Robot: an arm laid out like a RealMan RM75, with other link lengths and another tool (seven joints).
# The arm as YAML. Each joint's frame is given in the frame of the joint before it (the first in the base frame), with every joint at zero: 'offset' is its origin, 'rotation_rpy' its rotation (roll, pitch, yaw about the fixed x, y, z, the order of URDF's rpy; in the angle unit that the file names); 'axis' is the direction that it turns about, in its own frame. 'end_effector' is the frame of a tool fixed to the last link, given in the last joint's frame.
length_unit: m
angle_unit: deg
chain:
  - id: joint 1
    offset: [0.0, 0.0, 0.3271]
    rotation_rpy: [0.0, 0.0, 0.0]
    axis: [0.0, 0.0, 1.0]
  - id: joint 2
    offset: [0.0, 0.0, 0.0]
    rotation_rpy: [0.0, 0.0, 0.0]
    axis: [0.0, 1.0, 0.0]
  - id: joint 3
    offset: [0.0, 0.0, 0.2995]
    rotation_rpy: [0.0, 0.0, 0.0]
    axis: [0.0, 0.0, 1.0]
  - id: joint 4
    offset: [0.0, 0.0, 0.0]
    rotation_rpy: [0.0, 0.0, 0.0]
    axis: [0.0, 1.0, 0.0]
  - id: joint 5
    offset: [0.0, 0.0, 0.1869]
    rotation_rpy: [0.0, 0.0, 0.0]
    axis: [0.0, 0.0, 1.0]
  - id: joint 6
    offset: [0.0, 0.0, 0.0]
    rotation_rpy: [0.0, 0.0, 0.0]
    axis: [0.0, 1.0, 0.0]
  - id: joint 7
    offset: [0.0, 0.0, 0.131]
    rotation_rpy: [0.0, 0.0, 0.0]
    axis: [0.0, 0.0, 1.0]
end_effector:
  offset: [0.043, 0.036, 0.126]
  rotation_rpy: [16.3, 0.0, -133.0]
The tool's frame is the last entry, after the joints.
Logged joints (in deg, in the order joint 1, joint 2, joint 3, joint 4, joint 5, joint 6, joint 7), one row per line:
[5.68 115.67 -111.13 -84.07 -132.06 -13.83 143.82]
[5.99 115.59 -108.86 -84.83 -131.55 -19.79 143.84]
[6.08 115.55 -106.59 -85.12 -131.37 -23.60 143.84]
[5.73 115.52 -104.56 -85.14 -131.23 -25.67 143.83]
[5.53 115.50 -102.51 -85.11 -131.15 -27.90 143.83]
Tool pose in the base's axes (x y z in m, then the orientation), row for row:
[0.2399 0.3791 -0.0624 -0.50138 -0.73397 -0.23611 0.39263]
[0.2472 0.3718 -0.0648 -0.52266 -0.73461 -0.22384 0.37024]
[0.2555 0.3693 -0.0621 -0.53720 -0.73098 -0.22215 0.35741]
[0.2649 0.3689 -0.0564 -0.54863 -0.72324 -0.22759 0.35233]
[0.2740 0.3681 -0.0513 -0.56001 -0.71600 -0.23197 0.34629]
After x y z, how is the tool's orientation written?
As a quaternion, x y z w.
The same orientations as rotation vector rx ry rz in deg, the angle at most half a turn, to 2 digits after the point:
[-72.92 -106.75 -34.34]
[-76.82 -107.98 -32.90]
[-79.44 -108.10 -32.85]
[-81.33 -107.22 -33.74]
[-83.26 -106.45 -34.49]

